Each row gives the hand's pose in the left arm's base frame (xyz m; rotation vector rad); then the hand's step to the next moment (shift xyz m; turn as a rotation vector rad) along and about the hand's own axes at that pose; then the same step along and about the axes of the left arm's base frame.
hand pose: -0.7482 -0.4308 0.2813 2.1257 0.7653 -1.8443
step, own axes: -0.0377 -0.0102 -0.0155 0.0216 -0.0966 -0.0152
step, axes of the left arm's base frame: 0.0051 0.0072 0.0411 -0.0356 0.0936 -0.0022
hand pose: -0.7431 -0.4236 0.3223 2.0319 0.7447 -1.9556
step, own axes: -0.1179 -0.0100 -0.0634 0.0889 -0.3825 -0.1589
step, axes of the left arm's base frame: 0.0518 0.0160 0.1228 -0.0555 0.4200 -0.0033
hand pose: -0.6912 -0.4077 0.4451 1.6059 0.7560 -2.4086
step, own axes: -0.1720 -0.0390 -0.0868 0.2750 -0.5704 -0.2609
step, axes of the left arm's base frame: 0.1277 0.0499 0.1409 -0.1223 0.6592 -0.1399
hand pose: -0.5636 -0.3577 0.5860 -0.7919 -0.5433 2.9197
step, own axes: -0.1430 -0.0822 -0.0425 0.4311 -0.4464 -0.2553
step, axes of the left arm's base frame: 0.1428 0.0682 0.0630 -0.2568 0.5657 -0.2536
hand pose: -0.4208 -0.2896 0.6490 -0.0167 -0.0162 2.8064
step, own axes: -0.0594 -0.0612 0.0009 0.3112 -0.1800 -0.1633
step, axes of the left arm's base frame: 0.0762 0.0382 0.0023 -0.2325 0.2738 -0.1639
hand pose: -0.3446 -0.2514 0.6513 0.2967 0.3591 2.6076
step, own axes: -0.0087 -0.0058 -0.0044 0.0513 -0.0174 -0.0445
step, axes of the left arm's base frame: 0.0088 -0.0003 -0.0072 -0.0485 0.0313 -0.0399
